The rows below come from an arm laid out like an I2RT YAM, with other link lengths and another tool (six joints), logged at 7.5 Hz.
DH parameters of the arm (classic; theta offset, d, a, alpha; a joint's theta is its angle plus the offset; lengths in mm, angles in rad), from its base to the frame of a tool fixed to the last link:
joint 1: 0 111.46 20 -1.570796
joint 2: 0 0 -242.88 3.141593
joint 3: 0.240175 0 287.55 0
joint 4: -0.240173 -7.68 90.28 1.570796
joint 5: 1.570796 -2.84 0 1.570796
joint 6: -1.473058 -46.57 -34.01 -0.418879
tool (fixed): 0 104.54 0 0
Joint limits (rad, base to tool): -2.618..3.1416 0..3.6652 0..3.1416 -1.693..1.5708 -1.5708..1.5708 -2.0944..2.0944
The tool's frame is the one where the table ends.
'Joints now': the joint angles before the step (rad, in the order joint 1, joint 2, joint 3, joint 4, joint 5, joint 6). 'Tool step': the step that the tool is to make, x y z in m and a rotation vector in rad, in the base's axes. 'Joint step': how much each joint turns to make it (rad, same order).
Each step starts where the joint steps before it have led.
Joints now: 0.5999, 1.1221, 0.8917, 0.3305, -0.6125, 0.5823
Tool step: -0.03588, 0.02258, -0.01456, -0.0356, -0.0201, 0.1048
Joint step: 0.1274, -0.0542, -0.0694, -0.0199, 0.0192, -0.0512
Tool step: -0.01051, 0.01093, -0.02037, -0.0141, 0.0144, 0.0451
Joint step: 0.0457, 0.0111, -0.0542, 0.0448, 0.0006, -0.0006
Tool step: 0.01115, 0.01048, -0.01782, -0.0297, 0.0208, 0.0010
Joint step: 0.0000, 0.0881, 0.0126, 0.0354, -0.0011, -0.0081
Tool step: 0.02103, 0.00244, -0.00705, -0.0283, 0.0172, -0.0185
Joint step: -0.0366, 0.0862, 0.0534, -0.0053, -0.0179, -0.0110
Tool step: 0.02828, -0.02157, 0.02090, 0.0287, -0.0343, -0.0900
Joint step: -0.0950, 0.0065, 0.0565, -0.0050, -0.0049, 0.0004
